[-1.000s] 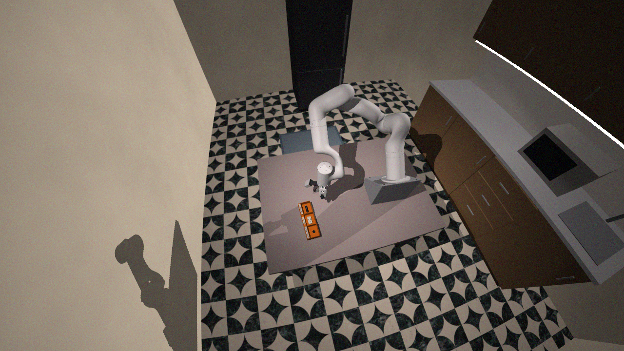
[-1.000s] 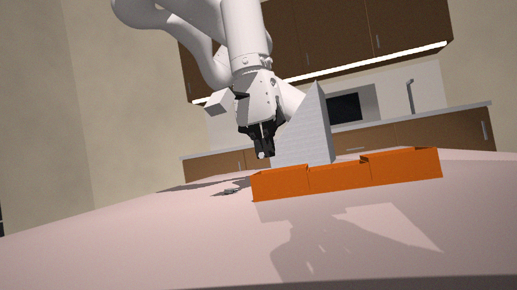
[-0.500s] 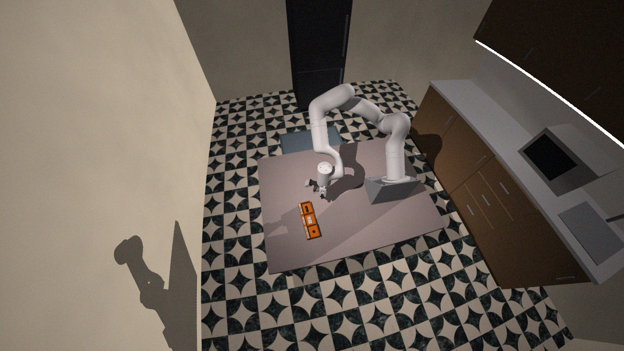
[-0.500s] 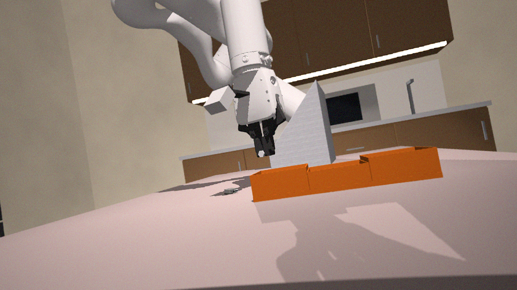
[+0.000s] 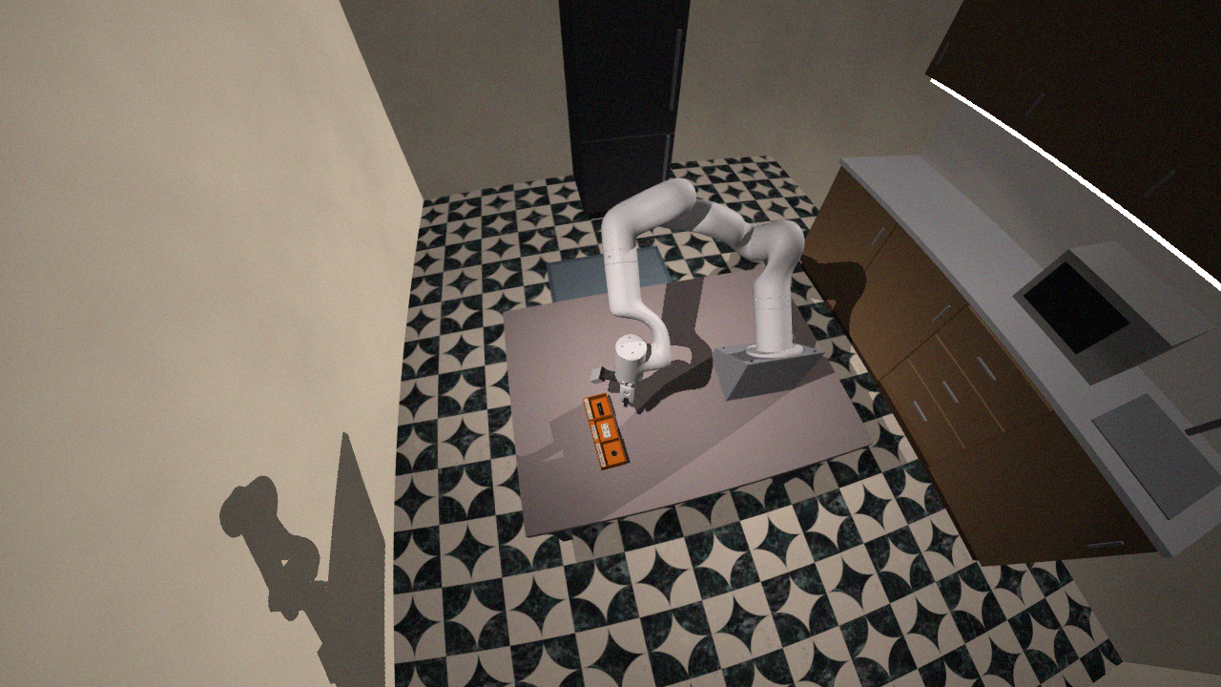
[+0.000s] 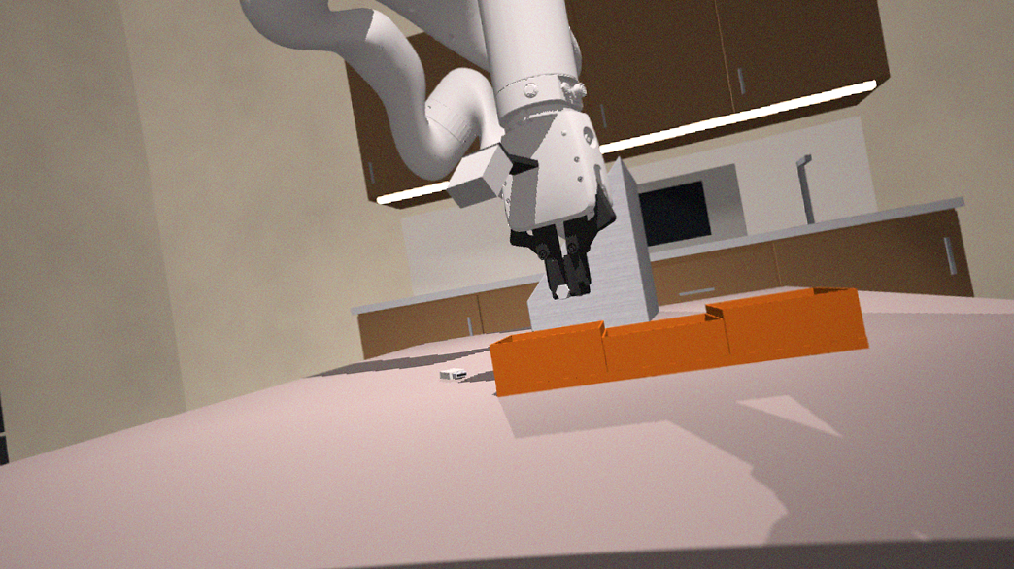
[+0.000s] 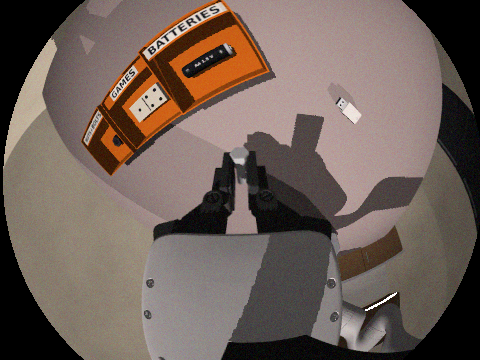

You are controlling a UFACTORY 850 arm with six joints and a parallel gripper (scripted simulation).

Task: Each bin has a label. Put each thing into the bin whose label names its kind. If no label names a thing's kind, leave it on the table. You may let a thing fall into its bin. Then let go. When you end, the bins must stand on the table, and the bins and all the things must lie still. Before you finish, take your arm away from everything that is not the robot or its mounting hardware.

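Right now my hand is 160 mm to the right of the black nut, 80 mm short of it and 70 mm above it. From my hand the other things lie so: silver bolt 20 mm below, 10 mm ahead; then black battery 90 mm ahead, 70 mm below, 10 mm to the right; then white domino 90 mm ahead, 70 mm to the left, 70 mm below.
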